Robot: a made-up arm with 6 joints.
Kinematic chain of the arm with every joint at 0, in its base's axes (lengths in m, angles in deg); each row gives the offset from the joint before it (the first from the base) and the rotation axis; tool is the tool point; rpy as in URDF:
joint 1: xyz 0 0 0.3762 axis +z
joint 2: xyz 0 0 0 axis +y
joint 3: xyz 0.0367 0 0.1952 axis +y
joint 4: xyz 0.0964 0 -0.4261 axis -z
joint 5: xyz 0 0 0 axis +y
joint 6: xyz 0.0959 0 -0.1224 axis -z
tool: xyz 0 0 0 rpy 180 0 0
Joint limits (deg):
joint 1: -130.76..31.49
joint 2: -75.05..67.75
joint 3: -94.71..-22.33
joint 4: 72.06..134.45
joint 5: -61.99..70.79
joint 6: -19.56..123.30
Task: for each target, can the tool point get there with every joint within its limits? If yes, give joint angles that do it. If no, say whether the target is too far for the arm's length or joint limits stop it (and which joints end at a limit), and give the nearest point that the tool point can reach.
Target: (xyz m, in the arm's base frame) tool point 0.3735 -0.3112 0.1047
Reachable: yes | joints -26.27 32.26 -62.83 98.96 -9.70 98.56
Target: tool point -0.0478 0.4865 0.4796
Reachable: no: joint limits stop it (at a limit: joint 1, joint 3, joint 5) | nearest point 0.2888 0.2729 0.5646 | short by 0.408 m
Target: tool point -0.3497 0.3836 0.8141
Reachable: no: joint limits stop it (at a limit: joint 2, joint 3, joint 4, joint 5) | nearest point -0.1946 0.2135 0.8801 | short by 0.239 m
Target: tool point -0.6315 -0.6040 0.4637
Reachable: no: too far | nearest point -0.4890 -0.4917 0.4458 | short by 0.182 m
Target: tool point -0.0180 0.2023 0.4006
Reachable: no: joint limits stop it (at a limit: joint 1, joint 2, joint 3, joint 4, joint 5) | nearest point -0.0193 0.1450 0.1438 | short by 0.263 m
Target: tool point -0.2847 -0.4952 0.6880
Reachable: yes | joints -117.49 -11.80 -80.90 113.48 28.40 105.47
